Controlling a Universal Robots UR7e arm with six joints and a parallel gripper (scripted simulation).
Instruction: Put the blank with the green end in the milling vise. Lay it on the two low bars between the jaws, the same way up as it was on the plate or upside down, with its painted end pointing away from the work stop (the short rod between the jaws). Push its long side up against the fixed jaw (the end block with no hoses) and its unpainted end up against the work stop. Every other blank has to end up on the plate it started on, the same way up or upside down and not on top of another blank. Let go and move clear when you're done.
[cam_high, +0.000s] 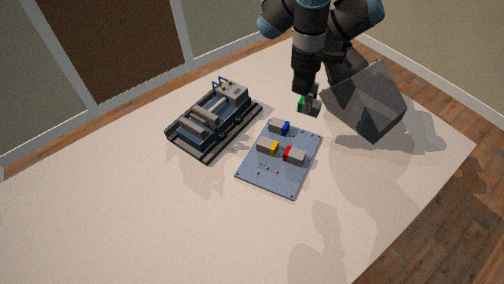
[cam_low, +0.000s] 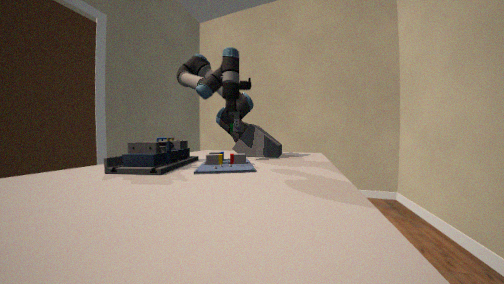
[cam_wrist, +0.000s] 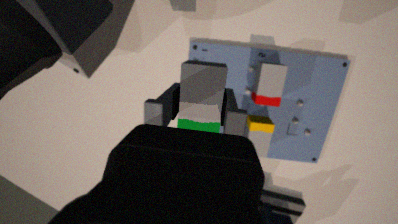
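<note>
Now: the green-end blank 2 cm below my hand. From my hand the other things lie so: blue-ended blank (15 cm below, 8 cm to the right, 3 cm ahead); then red-ended blank (15 cm below, 9 cm ahead, 3 cm to the left); then yellow-ended blank (15 cm below, 12 cm ahead, 5 cm to the right).
</note>
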